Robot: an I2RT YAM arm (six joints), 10 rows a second.
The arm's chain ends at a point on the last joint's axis. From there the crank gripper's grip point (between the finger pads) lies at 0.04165 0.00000 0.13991 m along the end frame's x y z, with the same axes.
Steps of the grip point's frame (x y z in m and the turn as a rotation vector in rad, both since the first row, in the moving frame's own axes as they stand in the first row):
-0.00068, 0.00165, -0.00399, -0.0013, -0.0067, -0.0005
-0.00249, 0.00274, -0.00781, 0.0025, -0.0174, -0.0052
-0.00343, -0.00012, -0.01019, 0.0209, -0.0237, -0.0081
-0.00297, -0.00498, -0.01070, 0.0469, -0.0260, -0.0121
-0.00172, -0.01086, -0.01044, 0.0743, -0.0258, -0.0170
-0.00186, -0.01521, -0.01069, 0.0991, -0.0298, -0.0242
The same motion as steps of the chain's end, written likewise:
0.00026, 0.00149, -0.00427, -0.0013, -0.0067, -0.0005
-0.00005, 0.00330, -0.00851, 0.0025, -0.0174, -0.0052
-0.00009, 0.00314, -0.01110, 0.0209, -0.0237, -0.0081
0.00072, 0.00209, -0.01157, 0.0469, -0.0260, -0.0121
0.00199, 0.00024, -0.01105, 0.0743, -0.0258, -0.0170
0.00250, -0.00035, -0.01113, 0.0991, -0.0298, -0.0242

